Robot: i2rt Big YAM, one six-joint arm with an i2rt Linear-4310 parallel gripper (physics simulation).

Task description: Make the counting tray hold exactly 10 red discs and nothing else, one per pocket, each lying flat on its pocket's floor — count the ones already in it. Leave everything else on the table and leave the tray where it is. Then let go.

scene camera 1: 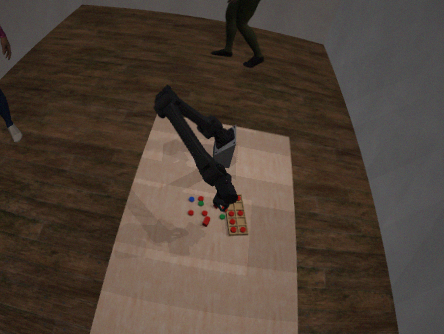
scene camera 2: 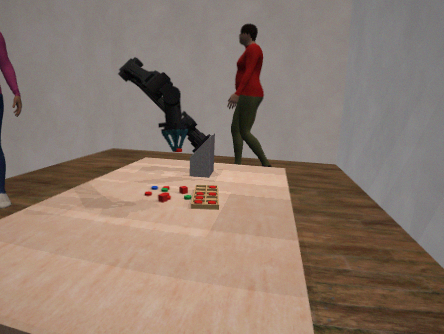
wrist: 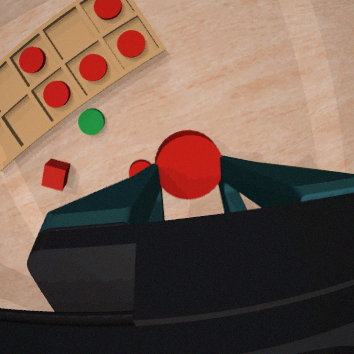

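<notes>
The tan counting tray (scene camera 1: 246, 218) (scene camera 2: 205, 207) (wrist: 162, 50) has two rows of pockets. Six red discs show in it in the scene views, including one (scene camera 2: 212, 187) (scene camera 1: 238, 198) at the far end; some pockets show bare floors. My gripper (scene camera 2: 178, 150) (wrist: 188, 172) is shut on a red disc (wrist: 188, 167), held high above the table, off the tray. Loose red discs (scene camera 1: 190, 213) (scene camera 2: 148, 193) lie left of the tray; another (wrist: 140, 168) is partly hidden by a finger in the wrist view. In scene camera 1 the arm hides part of the tray.
A green disc (scene camera 1: 222, 217) (scene camera 2: 187, 197) (wrist: 91, 121) lies close beside the tray. A red cube (scene camera 2: 183, 190) (wrist: 56, 175) is nearby. Another red block (scene camera 1: 206, 221) (scene camera 2: 164, 198), a second green disc (scene camera 1: 201, 203) and a blue disc (scene camera 1: 191, 199) (scene camera 2: 154, 187) lie farther left.
</notes>
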